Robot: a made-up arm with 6 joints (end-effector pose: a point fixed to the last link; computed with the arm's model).
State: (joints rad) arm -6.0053 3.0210 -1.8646 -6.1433 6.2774 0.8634
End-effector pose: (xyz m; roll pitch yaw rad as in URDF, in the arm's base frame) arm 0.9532 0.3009 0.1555 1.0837 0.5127 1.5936
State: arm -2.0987 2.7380 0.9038 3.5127 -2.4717 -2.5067
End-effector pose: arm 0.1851 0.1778 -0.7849 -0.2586 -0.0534 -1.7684
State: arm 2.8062 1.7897 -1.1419 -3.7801 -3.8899 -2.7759
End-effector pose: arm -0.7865 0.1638 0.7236 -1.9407 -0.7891 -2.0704
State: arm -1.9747 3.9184 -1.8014 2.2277 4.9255 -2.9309
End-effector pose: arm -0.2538 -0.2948 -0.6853 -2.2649 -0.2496 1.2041
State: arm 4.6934 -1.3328 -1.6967 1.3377 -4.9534 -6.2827
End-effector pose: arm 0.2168 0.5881 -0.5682 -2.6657 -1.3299 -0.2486
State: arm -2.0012 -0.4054 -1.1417 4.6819 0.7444 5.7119
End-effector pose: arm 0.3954 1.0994 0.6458 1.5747 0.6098 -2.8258
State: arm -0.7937 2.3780 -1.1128 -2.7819 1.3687 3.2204
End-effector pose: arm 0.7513 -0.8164 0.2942 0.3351 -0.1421 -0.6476
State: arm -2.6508 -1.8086 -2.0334 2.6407 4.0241 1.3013
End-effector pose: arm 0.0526 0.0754 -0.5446 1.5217 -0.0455 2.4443
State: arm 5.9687 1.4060 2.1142 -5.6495 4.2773 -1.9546
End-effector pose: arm 0.2656 -0.1631 -0.4843 -1.4229 -0.6010 -2.5409
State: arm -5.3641 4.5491 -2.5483 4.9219 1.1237 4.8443
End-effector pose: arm 0.3325 0.2087 -0.2928 2.6795 -1.1682 0.1873
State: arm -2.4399 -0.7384 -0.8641 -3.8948 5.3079 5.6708
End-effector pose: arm 0.9147 0.8758 0.6266 -0.9444 -0.0368 -0.1222
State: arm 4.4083 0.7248 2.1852 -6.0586 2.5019 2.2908
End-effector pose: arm -0.0572 -0.3594 -0.1514 -0.7520 0.4814 -0.0197
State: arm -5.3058 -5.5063 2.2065 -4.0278 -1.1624 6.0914
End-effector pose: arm 0.2901 0.2411 -0.3925 -3.0480 1.0636 2.0324
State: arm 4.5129 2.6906 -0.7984 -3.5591 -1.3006 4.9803
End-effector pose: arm -0.2422 -0.9686 -0.6569 3.1074 0.4010 -0.3510
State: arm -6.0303 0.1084 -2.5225 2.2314 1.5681 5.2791
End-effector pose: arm -0.4552 0.0646 -0.0454 2.4389 -1.0035 2.0870
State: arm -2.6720 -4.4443 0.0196 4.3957 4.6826 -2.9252
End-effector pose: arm -1.0068 -0.7425 -0.2166 1.9080 -0.5022 0.4248
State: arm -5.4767 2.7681 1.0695 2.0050 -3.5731 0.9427
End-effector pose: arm -0.2352 -0.1019 -0.7691 -0.9399 0.1385 -0.1773
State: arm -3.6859 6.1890 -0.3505 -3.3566 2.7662 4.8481
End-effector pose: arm 0.3131 -0.2394 1.2361 3.0943 -0.0992 -2.4459
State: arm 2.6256 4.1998 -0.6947 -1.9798 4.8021 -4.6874
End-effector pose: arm 0.5796 -0.5585 -0.8047 1.5098 -0.3573 -0.0802
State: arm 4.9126 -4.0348 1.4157 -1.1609 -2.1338 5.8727
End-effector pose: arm 0.1794 -0.0103 -0.7661 0.2808 1.2595 -0.1296
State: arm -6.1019 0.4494 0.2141 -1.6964 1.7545 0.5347
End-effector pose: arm 0.6982 -0.0300 1.2693 -2.0733 1.4290 2.6130
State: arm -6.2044 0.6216 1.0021 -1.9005 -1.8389 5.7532
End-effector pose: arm 1.0402 0.2823 0.4767 -1.8956 -0.3680 0.4981
